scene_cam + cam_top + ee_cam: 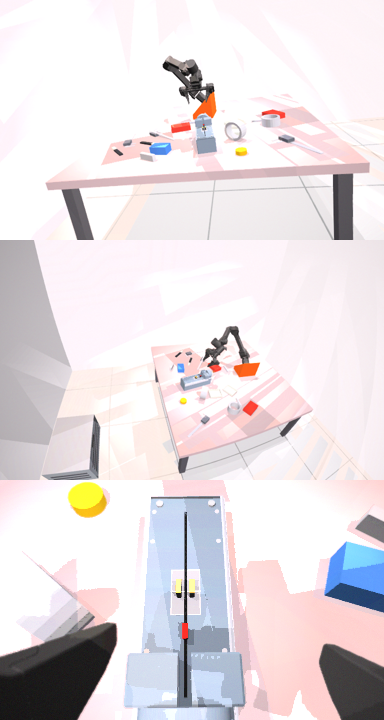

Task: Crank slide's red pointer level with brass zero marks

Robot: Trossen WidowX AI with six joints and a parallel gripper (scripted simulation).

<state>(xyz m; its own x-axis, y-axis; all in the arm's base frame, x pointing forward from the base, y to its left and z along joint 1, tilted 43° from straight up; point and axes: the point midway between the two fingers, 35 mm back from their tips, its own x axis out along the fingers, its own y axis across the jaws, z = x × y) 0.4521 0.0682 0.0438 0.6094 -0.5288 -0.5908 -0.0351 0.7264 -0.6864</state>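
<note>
Right now my gripper tip is 10 cm past the orange handle, 2 cm to the left of it and 13 cm above it. The rest, counted from my gripper tip: red pointer 3 cm ahead, 2 cm to the left, 12 cm below; yellow disc 23 cm ahead, 20 cm to the left, 19 cm below; blue block 15 cm ahead, 20 cm to the right, 18 cm below.
</note>
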